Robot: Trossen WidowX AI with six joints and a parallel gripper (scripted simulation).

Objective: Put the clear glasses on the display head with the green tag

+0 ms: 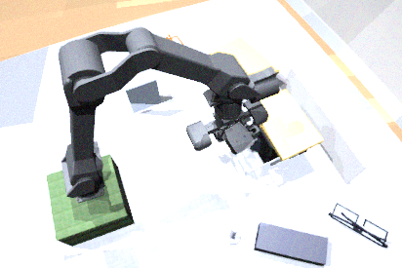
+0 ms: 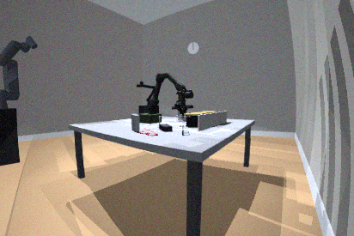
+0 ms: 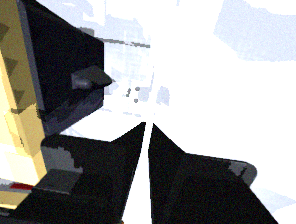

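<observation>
Right now the dark head is 120 mm ahead of my gripper tip, 20 mm to the right of it and 10 mm below it.
</observation>
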